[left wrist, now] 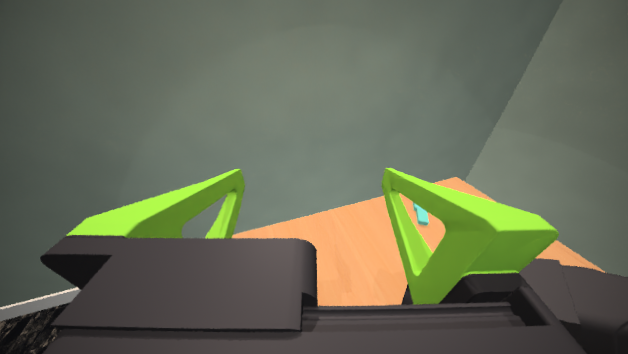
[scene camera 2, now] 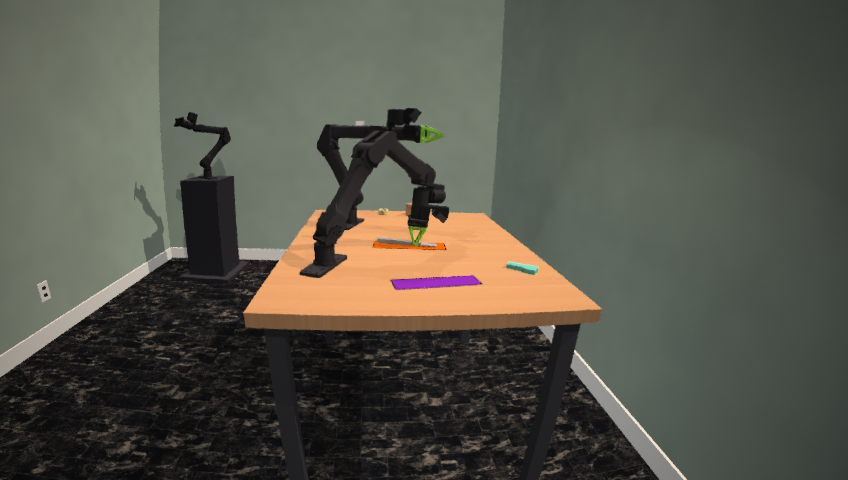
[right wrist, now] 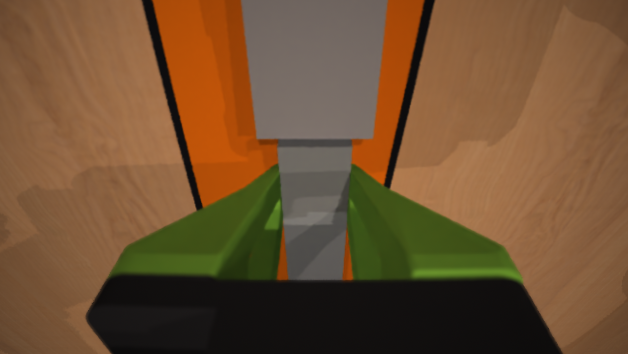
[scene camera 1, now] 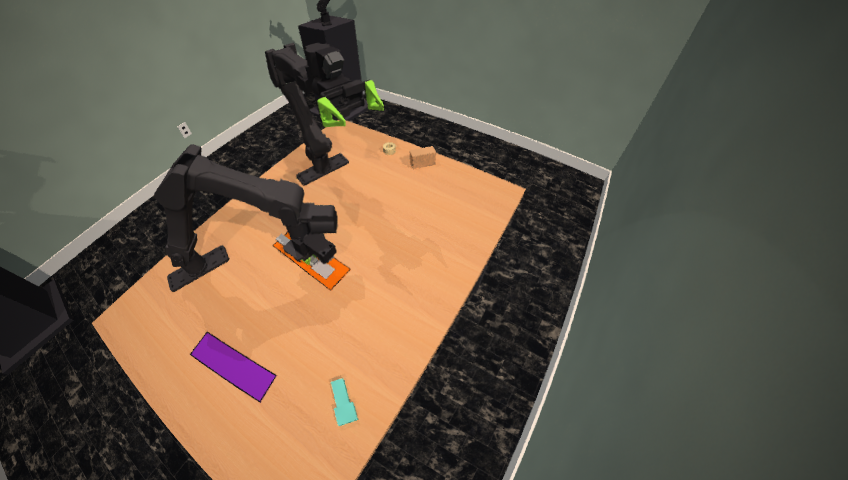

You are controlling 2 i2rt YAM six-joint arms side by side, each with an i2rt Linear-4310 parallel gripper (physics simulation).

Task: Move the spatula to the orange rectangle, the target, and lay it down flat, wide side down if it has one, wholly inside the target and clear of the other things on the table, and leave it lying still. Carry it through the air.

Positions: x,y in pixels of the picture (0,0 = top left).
Scene:
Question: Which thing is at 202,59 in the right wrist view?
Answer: An orange rectangle.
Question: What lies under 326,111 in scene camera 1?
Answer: My left gripper.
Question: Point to a grey spatula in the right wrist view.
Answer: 314,79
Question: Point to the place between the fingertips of my left gripper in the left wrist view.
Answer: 313,176

